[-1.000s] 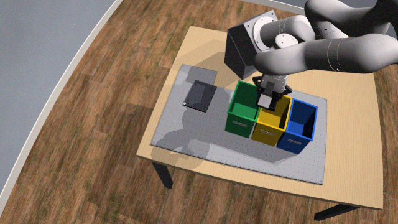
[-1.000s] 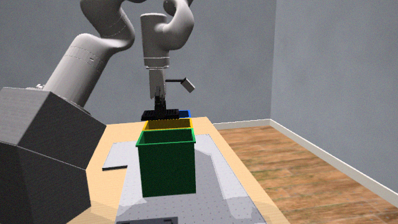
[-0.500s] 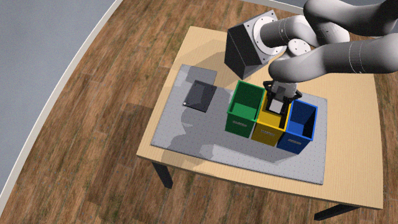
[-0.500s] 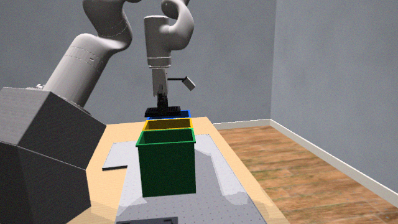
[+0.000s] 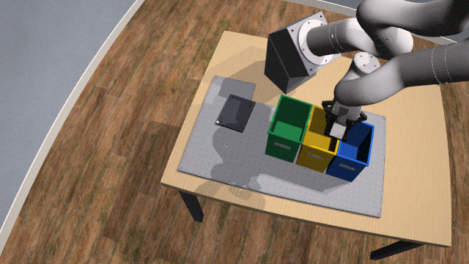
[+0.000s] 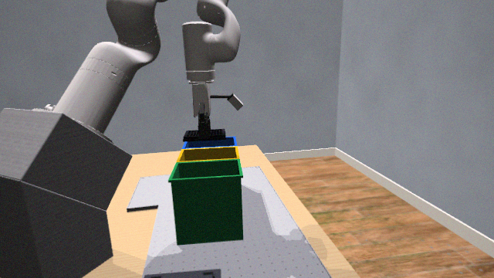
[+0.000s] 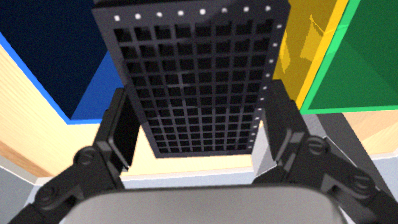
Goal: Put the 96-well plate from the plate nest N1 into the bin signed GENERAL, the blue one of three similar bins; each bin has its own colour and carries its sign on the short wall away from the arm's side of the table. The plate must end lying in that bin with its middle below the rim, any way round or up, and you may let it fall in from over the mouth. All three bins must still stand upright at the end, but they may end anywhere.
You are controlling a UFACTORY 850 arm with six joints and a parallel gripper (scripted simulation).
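My hand is 150 mm above the blue bin, 90 mm to the right of it and 20 mm short of it. Round my hand: black 96-well plate: 10 mm below; then yellow bin: 150 mm below, 40 mm to the right, 10 mm ahead; then green bin: 170 mm to the right, 150 mm below.
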